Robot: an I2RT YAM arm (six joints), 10 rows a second.
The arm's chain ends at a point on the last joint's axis. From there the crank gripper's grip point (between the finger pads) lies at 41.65 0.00 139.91 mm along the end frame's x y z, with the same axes.
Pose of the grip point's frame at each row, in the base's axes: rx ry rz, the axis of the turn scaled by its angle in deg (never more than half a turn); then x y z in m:
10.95 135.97 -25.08 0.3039 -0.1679 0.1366
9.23 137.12 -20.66 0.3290 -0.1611 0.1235
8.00 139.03 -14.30 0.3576 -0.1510 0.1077
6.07 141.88 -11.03 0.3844 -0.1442 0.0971
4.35 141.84 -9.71 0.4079 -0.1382 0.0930
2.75 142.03 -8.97 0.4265 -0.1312 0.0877
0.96 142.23 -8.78 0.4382 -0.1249 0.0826
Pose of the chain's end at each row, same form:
10.95 135.97 -25.08 0.2477 -0.1178 0.2617
9.23 137.12 -20.66 0.2719 -0.1197 0.2513
8.00 139.03 -14.30 0.3014 -0.1222 0.2393
6.07 141.88 -11.03 0.3331 -0.1224 0.2320
4.35 141.84 -9.71 0.3558 -0.1191 0.2280
2.75 142.03 -8.97 0.3745 -0.1136 0.2229
0.96 142.23 -8.78 0.3863 -0.1078 0.2180

